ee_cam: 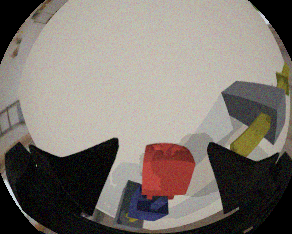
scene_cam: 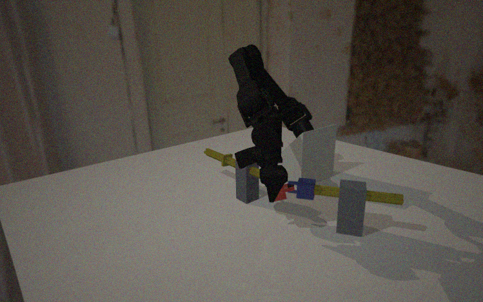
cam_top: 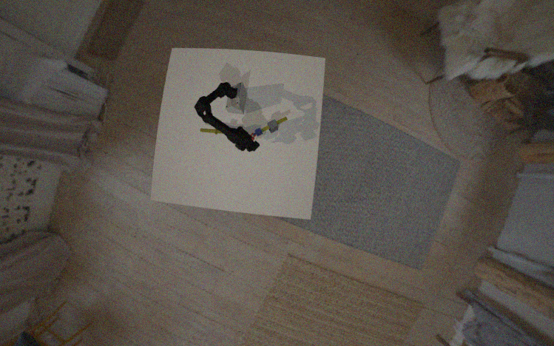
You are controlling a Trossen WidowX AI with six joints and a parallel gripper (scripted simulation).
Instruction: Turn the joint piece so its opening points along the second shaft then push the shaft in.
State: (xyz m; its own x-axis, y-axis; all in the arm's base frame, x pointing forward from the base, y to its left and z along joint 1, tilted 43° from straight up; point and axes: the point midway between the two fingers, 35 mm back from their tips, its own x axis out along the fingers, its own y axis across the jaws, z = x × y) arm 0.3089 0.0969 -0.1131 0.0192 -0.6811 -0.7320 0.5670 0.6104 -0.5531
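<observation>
Now: the red joint piece 20 mm behind my gripper tip, 10 mm to the left of it and 10 mm above it.
</observation>
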